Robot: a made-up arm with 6 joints. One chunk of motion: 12 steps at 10 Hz.
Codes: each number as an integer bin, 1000 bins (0 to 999) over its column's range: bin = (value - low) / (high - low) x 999, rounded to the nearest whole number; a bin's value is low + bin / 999 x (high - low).
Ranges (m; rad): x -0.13..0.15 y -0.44..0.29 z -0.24..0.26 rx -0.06..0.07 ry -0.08..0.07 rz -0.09..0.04
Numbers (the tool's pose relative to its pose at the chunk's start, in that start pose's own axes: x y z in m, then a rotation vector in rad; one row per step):
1: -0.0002 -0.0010 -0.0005 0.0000 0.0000 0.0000
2: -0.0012 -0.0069 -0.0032 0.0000 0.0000 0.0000
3: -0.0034 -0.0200 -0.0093 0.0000 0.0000 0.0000
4: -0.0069 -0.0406 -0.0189 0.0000 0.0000 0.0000
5: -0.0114 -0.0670 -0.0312 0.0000 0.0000 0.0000
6: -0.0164 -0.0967 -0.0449 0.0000 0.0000 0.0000
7: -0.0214 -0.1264 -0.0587 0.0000 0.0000 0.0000
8: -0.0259 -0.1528 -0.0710 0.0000 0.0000 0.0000
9: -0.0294 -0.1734 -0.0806 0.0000 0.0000 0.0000
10: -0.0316 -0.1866 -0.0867 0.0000 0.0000 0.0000
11: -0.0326 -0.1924 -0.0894 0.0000 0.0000 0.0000
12: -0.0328 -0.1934 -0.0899 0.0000 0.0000 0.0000
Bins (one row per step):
1: 463 601 479 461 533 692
2: 460 593 473 461 533 692
3: 452 575 461 461 533 692
4: 439 547 442 461 533 692
5: 423 510 417 461 533 692
6: 405 470 390 461 533 692
7: 387 429 362 461 533 692
8: 371 393 338 461 533 692
9: 359 365 318 461 533 692
10: 351 347 306 461 533 692
11: 348 339 301 461 533 692
12: 347 337 300 461 533 692

